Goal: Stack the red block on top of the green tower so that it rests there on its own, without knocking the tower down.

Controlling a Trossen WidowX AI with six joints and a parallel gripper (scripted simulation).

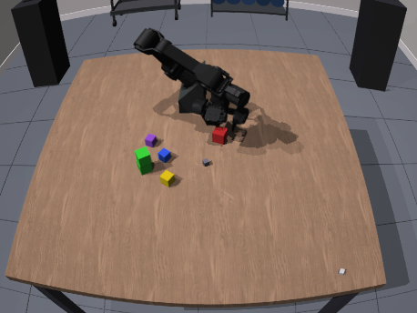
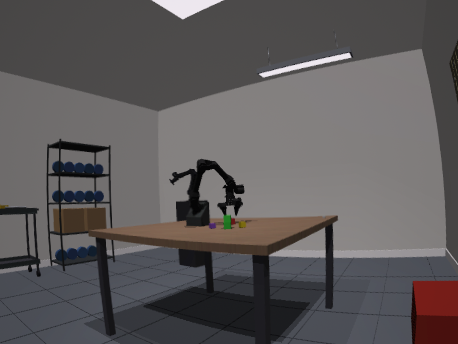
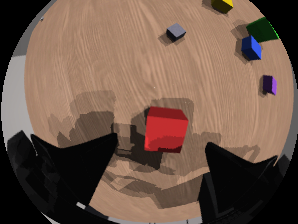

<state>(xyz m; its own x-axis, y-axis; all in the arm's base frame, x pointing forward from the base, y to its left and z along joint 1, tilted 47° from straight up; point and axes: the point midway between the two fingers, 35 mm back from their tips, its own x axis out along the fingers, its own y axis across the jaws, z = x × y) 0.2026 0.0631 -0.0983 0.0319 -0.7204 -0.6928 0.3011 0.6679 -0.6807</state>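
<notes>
The red block is 4 cm below my gripper tip. The rest, counted from my gripper tip: blue block 10 cm ahead, 19 cm to the right, 4 cm below; then small grey piece 12 cm ahead, 4 cm to the right, 5 cm below; then purple block 3 cm ahead, 25 cm to the right, 4 cm below.
</notes>
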